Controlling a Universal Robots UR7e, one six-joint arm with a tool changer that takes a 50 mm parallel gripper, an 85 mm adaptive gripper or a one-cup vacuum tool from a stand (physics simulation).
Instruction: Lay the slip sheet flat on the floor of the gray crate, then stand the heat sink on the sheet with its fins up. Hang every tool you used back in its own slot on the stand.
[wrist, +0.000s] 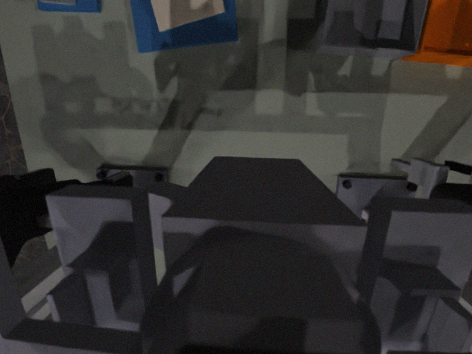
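A beige slip sheet (187, 11) lies on a blue tray (187, 42) at the top of the wrist view, partly cut off by the edge. The gray crate (372, 52) is at the top right, cut off; its floor is shadowed and what lies in it is unclear. A gray piece (59, 1), perhaps the heat sink, shows at the top left on another blue tray (70, 7). The dark body of my tool fills the lower middle, between parts of the tool stand (250, 345); its fingers are hidden, so whether it is open or shut does not show.
Gray stand frames (142, 240) (376, 240) rise on both sides of the tool body. A black tool part (25, 205) is at the left, and a light gray part (427, 175) is at the right. An orange container (450, 27) adjoins the gray crate.
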